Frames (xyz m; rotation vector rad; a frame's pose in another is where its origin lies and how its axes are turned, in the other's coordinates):
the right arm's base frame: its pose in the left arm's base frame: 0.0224 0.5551 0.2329 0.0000 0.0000 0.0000
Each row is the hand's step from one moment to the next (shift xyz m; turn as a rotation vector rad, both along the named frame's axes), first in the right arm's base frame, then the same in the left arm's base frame.
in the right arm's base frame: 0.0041 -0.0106 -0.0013 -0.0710 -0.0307 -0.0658
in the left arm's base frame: 0.0041 -0.0106 -0.0013 -0.0710 -0.0307 -0.0658
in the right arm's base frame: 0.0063 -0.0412 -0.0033 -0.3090 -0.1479 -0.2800
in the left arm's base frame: 0.0063 -0.0412 -0.0033 -0.3090 -0.1479 -0.2800
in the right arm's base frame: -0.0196 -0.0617 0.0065 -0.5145 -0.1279 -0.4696
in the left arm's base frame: -0.0196 -0.0617 0.0065 -0.5145 -0.1279 -0.4696
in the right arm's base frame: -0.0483 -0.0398 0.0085 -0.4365 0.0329 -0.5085
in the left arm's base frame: -0.0483 -0.0398 0.0085 -0.4365 0.0329 -0.5085
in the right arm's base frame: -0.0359 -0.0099 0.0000 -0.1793 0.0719 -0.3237
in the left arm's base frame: -0.0359 -0.0099 0.0000 -0.1793 0.0719 -0.3237
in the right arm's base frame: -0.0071 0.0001 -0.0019 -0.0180 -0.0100 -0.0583
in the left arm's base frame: -0.0071 0.0001 -0.0019 -0.0180 -0.0100 -0.0583
